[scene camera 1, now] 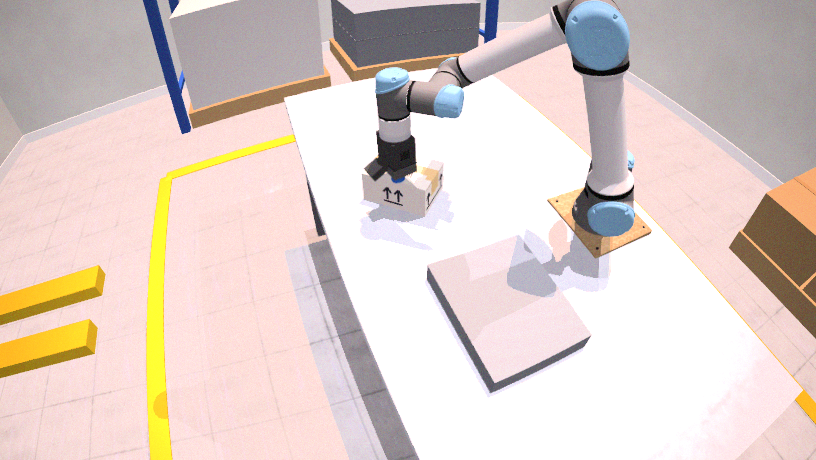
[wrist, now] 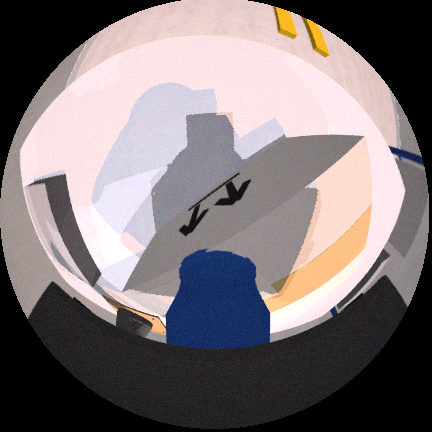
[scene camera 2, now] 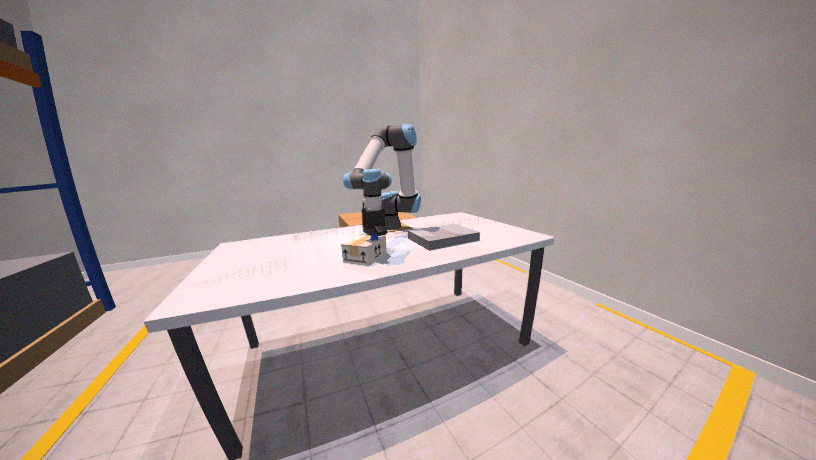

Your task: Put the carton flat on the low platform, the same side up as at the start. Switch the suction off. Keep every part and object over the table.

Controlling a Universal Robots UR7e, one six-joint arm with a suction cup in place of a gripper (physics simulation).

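Seen in the pictures: hand, its tool point: [scene camera 1: 398,182] [wrist: 216,259] [scene camera 2: 374,242]; arm's base, origin of its link: [wrist: 134,317] [scene camera 2: 389,226].
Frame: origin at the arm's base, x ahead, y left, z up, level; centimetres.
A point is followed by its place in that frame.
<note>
The carton [scene camera 1: 411,201] @(x 43.2, y -28.9, z 2.9 cm) [scene camera 2: 372,254] @(x 48.8, y -37.1, z 2.8 cm) [wrist: 280,190] @(x 48.1, y -36.0, z 7.0 cm) is a small pale box with tan tape over its top and black arrows pointing up on its sides. It rests flat and upright on the white table [scene camera 1: 657,354] @(x 19.9, y 40.5, z -1.0 cm) [scene camera 2: 257,271] @(x 27.8, y -82.4, z -1.0 cm). My suction gripper [scene camera 1: 398,179] [scene camera 2: 374,237] [wrist: 218,280] points down, with its blue cup pressed on the carton's top, holding it by suction. The cup hides part of the top in the wrist view. The low platform [scene camera 1: 525,325] @(x 43.8, y 16.1, z 3.8 cm) [scene camera 2: 445,235] @(x 49.7, y 4.2, z 3.8 cm) [wrist: 70,220] @(x 43.6, y -7.2, z 0.3 cm) is a flat grey slab on the table, apart from the carton.
The arm's base stands on a wooden plate [scene camera 1: 620,242] @(x 1.5, y 11.2, z 0.0 cm) at the table's side, near one platform corner. Behind the table in scene camera 1 stand a white block [scene camera 1: 248,51] and a grey block [scene camera 1: 417,34] on pallets. Brown boxes [scene camera 1: 791,228] stand beyond the right edge.
</note>
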